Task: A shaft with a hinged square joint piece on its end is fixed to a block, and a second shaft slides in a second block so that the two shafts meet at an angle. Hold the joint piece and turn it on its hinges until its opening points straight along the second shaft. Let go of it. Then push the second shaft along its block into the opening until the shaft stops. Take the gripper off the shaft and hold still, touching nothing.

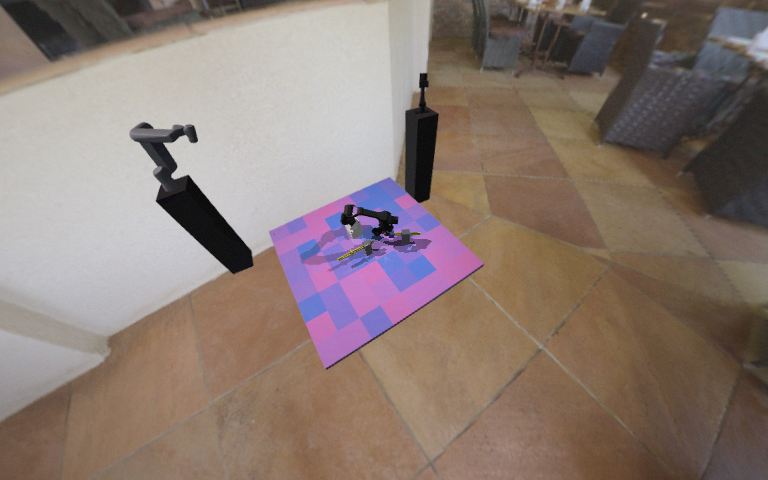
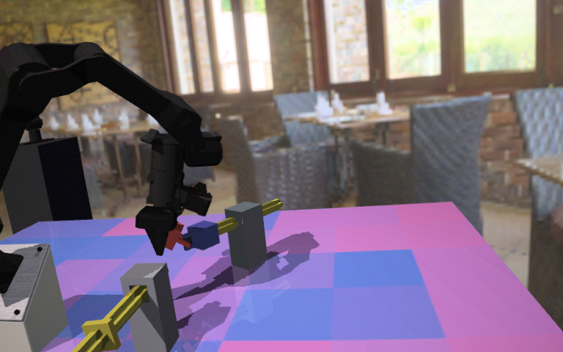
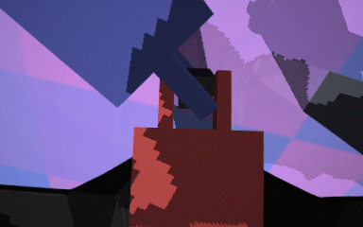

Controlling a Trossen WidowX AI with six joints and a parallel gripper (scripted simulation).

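My gripper tip is 30 mm below the red joint piece, 20 mm short of it and 10 mm to the right of it.
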